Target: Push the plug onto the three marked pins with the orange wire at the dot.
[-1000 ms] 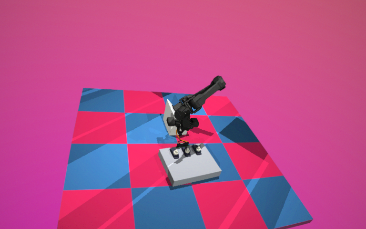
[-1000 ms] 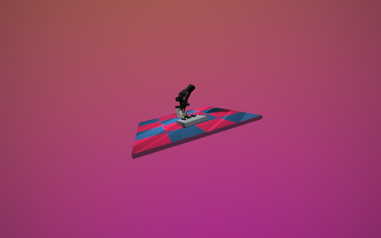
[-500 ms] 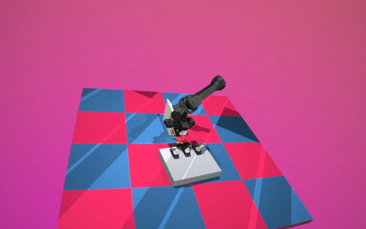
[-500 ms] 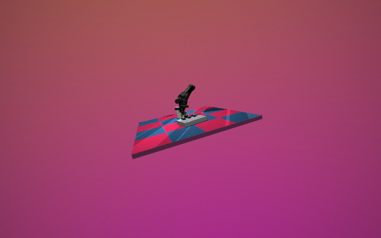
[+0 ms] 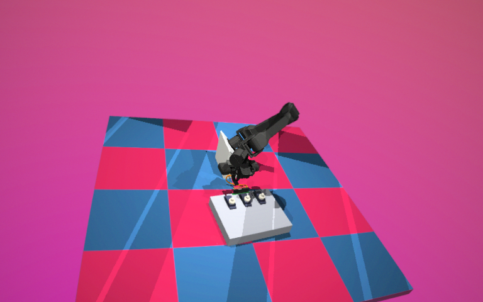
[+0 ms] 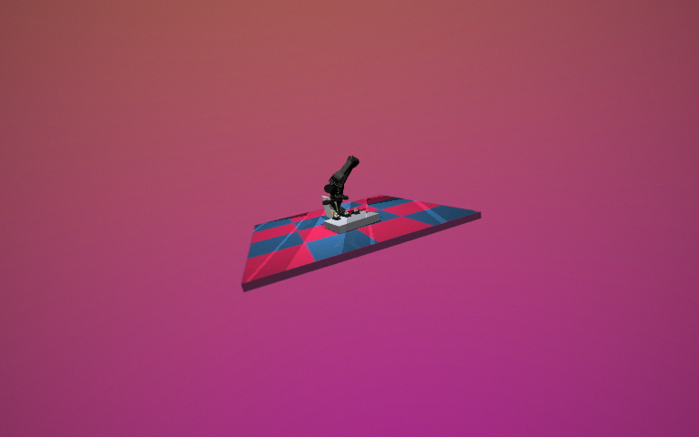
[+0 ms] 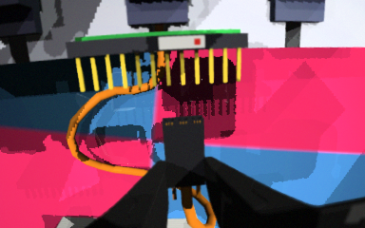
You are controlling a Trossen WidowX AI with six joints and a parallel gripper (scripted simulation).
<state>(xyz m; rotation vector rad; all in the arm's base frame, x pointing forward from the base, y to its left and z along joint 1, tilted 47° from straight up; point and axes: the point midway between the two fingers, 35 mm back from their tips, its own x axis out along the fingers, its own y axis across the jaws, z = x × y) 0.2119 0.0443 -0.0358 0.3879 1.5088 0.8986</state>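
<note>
The white band is 60 mm ahead of my gripper tip and 10 mm to the left of it. From my gripper tip the other things lie so: red dot: 60 mm ahead, 10 mm to the left; then grey holder: 210 mm ahead, 70 mm to the left, 50 mm below.
</note>
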